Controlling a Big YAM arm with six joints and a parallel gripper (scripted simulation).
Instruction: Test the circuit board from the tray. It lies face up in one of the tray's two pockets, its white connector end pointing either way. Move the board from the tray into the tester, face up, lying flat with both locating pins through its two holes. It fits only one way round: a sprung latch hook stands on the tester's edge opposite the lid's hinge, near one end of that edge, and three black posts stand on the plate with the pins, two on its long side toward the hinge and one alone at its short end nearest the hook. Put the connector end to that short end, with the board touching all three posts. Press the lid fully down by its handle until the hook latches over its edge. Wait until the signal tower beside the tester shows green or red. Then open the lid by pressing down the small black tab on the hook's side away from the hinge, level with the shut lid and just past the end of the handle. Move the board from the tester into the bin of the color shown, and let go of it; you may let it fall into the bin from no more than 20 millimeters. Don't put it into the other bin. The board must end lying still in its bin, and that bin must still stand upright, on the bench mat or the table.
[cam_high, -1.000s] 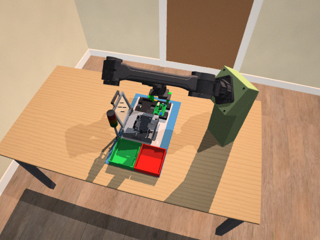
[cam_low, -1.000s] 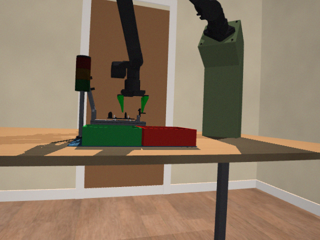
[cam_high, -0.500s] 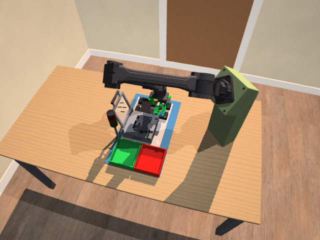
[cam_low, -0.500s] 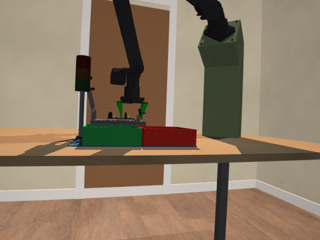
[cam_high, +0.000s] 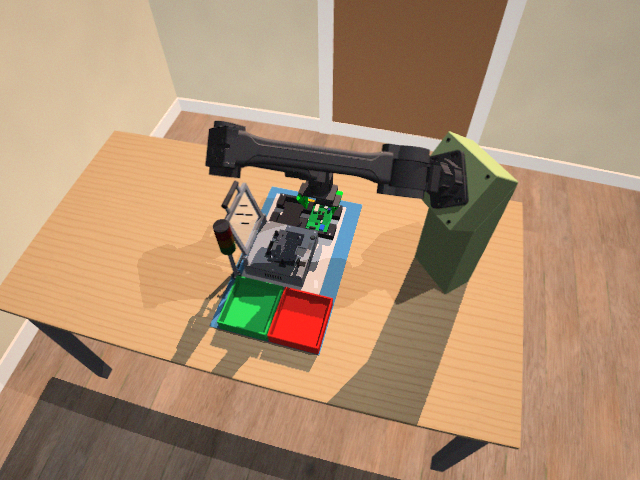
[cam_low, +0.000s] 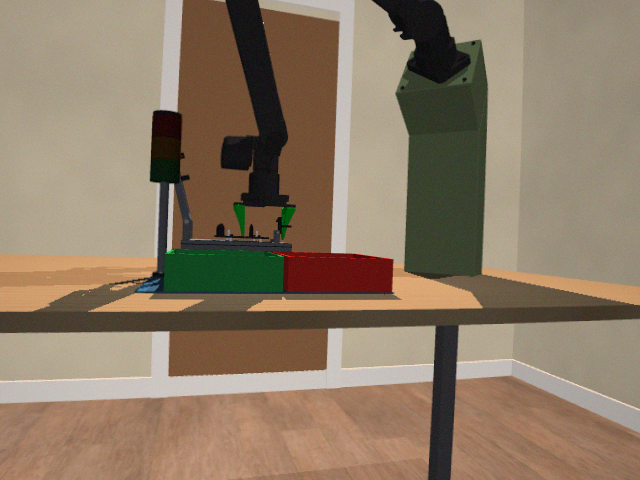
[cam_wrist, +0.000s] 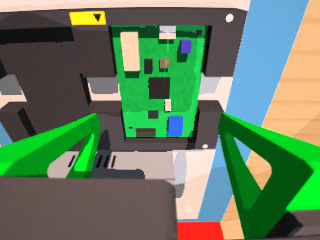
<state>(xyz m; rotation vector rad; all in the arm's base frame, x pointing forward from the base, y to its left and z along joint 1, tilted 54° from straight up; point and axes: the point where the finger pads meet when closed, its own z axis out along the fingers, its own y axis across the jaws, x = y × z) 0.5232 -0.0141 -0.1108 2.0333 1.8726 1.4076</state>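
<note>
The green circuit board lies 5 cm below my hand. The rest, counted from my hand: latch hook (22 cm to the left, 4 cm behind, 2 cm above); then tester plate (18 cm to the left, 3 cm ahead); then tester lid (20 cm to the left, 15 cm ahead, 11 cm above).
</note>
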